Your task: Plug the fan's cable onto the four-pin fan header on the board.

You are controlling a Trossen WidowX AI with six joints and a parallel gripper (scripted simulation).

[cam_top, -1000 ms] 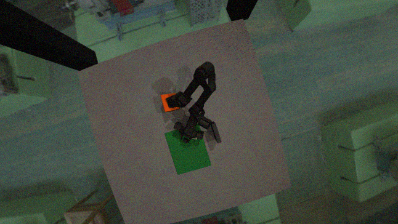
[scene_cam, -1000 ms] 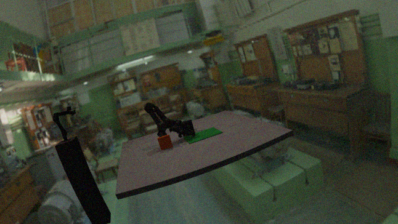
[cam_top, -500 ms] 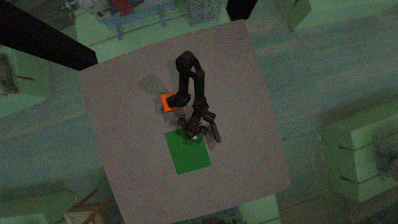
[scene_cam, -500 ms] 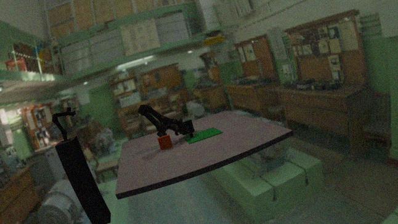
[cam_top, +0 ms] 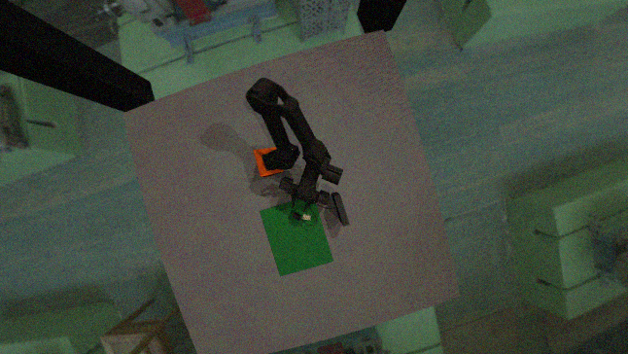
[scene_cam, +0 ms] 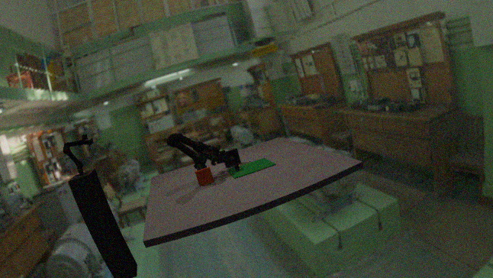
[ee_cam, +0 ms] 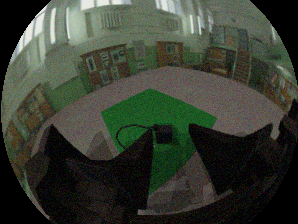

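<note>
The dark fan plug lies 70 mm below my gripper tip, 30 mm ahead of it and 20 mm to the right of it. Also, from my gripper tip: green board 120 mm ahead, 100 mm below, 60 mm to the right; dark fan 150 mm to the left, 60 mm ahead, 30 mm below.
</note>
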